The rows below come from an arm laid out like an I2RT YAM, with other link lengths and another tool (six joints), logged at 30 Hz.
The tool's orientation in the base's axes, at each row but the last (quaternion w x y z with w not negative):
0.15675, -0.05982, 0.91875, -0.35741
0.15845, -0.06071, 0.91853, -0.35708
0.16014, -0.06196, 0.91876, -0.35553
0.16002, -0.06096, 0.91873, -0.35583
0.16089, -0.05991, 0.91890, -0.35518
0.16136, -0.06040, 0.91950, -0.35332
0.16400, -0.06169, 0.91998, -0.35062
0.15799, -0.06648, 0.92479, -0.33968
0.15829, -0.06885, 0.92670, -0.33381
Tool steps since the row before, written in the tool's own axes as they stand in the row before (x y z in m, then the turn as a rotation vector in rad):
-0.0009, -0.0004, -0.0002, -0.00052, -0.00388, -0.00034
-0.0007, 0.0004, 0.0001, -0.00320, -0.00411, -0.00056
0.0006, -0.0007, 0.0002, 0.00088, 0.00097, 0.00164
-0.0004, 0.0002, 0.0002, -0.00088, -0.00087, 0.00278
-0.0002, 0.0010, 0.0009, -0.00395, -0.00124, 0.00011
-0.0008, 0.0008, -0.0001, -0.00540, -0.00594, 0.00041
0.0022, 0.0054, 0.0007, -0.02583, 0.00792, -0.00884
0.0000, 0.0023, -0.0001, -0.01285, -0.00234, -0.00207
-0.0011, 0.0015, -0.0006, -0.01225, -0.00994, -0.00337
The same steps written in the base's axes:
0.0008, 0.0000, 0.0006, 0.00037, -0.00253, 0.00298
0.0007, 0.0004, -0.0002, 0.00282, -0.00196, 0.00396
-0.0005, -0.0008, 0.0002, -0.00027, -0.00052, -0.00201
0.0004, 0.0001, -0.0002, 0.00176, -0.00221, -0.00113
0.0005, 0.0002, -0.0012, 0.00375, -0.00010, 0.00176
0.0007, 0.0008, -0.0003, 0.00520, -0.00346, 0.00506
-0.0018, 0.0031, -0.0047, 0.02121, 0.01734, 0.00760
-0.0001, 0.0018, -0.0014, 0.01143, 0.00244, 0.00618
0.0008, 0.0018, -0.0003, 0.01059, -0.00276, 0.01185

